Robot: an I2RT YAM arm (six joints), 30 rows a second.
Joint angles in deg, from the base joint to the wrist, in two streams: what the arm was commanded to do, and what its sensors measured. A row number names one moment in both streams.
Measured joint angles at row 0: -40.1 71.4 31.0 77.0 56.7 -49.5
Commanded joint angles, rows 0 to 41: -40.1 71.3 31.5 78.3 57.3 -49.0; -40.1 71.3 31.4 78.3 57.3 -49.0; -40.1 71.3 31.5 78.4 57.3 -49.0; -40.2 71.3 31.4 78.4 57.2 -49.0; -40.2 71.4 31.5 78.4 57.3 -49.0; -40.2 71.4 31.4 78.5 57.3 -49.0; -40.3 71.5 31.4 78.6 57.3 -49.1; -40.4 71.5 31.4 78.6 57.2 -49.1; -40.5 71.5 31.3 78.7 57.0 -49.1; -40.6 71.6 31.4 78.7 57.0 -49.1; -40.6 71.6 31.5 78.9 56.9 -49.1; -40.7 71.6 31.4 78.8 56.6 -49.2; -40.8 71.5 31.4 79.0 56.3 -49.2; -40.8 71.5 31.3 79.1 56.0 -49.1; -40.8 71.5 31.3 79.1 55.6 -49.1; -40.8 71.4 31.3 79.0 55.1 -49.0; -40.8 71.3 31.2 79.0 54.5 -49.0; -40.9 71.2 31.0 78.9 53.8 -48.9; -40.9 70.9 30.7 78.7 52.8 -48.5; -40.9 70.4 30.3 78.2 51.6 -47.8; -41.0 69.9 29.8 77.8 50.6 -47.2; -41.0 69.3 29.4 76.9 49.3 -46.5; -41.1 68.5 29.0 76.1 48.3 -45.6; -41.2 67.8 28.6 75.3 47.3 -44.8; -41.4 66.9 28.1 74.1 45.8 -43.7; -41.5 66.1 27.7 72.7 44.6 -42.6; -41.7 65.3 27.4 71.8 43.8 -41.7; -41.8 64.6 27.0 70.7 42.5 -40.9; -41.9 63.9 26.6 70.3 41.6 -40.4; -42.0 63.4 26.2 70.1 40.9 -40.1; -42.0 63.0 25.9 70.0 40.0 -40.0; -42.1 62.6 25.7 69.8 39.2 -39.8; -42.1 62.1 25.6 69.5 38.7 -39.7; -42.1 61.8 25.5 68.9 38.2 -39.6; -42.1 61.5 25.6 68.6 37.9 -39.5; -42.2 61.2 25.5 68.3 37.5 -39.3; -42.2 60.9 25.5 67.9 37.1 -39.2; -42.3 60.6 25.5 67.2 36.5 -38.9; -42.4 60.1 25.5 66.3 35.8 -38.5; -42.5 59.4 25.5 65.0 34.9 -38.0; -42.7 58.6 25.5 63.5 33.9 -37.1; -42.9 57.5 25.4 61.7 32.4 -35.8
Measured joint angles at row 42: -42.6 59.4 25.5 64.7 36.4 -39.1
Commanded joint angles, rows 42 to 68: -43.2 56.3 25.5 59.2 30.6 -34.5; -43.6 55.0 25.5 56.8 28.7 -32.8; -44.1 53.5 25.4 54.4 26.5 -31.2; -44.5 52.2 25.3 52.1 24.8 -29.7; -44.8 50.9 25.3 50.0 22.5 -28.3; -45.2 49.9 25.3 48.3 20.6 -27.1; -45.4 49.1 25.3 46.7 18.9 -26.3; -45.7 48.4 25.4 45.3 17.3 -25.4; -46.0 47.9 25.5 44.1 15.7 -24.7; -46.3 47.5 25.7 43.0 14.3 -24.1; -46.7 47.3 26.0 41.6 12.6 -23.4; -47.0 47.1 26.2 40.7 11.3 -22.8; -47.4 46.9 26.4 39.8 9.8 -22.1; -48.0 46.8 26.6 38.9 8.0 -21.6; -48.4 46.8 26.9 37.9 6.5 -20.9; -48.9 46.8 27.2 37.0 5.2 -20.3; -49.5 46.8 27.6 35.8 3.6 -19.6; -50.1 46.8 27.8 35.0 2.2 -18.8; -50.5 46.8 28.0 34.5 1.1 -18.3; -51.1 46.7 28.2 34.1 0.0 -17.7; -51.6 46.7 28.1 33.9 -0.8 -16.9; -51.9 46.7 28.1 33.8 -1.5 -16.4; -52.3 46.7 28.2 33.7 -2.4 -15.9; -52.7 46.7 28.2 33.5 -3.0 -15.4; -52.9 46.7 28.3 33.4 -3.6 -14.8; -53.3 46.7 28.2 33.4 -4.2 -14.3; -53.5 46.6 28.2 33.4 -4.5 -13.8
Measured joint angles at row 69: -53.0 46.8 27.8 32.6 -1.3 -16.9
